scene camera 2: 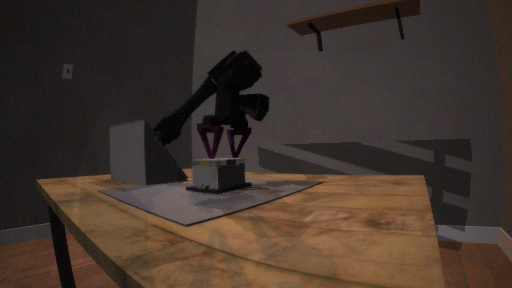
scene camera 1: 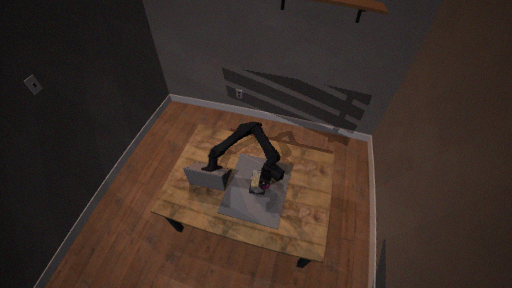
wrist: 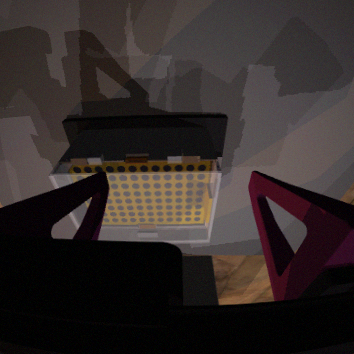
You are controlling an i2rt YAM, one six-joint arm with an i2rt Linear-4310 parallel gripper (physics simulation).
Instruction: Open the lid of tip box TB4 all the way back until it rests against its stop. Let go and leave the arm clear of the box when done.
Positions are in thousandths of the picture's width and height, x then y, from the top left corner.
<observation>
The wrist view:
my gripper: 504,504
clear lid: 470,566
grey mat: 781,219
</observation>
